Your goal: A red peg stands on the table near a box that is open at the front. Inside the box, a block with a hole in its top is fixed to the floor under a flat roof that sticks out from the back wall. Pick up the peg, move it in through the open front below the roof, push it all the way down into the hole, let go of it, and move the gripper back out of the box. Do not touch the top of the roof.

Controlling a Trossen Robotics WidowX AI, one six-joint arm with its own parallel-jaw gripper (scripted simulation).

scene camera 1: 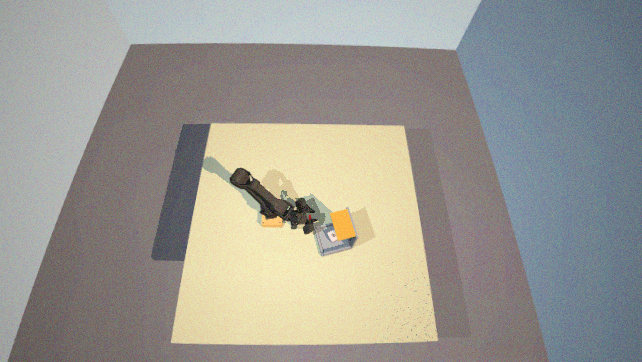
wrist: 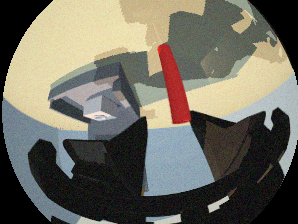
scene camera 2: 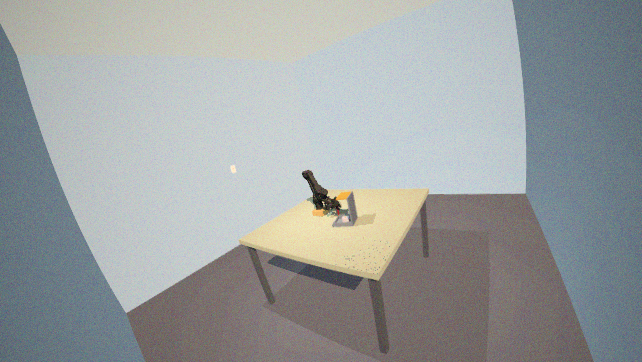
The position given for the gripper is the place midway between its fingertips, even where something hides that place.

Observation:
In view: the gripper (wrist: 168, 117) and a red peg (wrist: 178, 102).

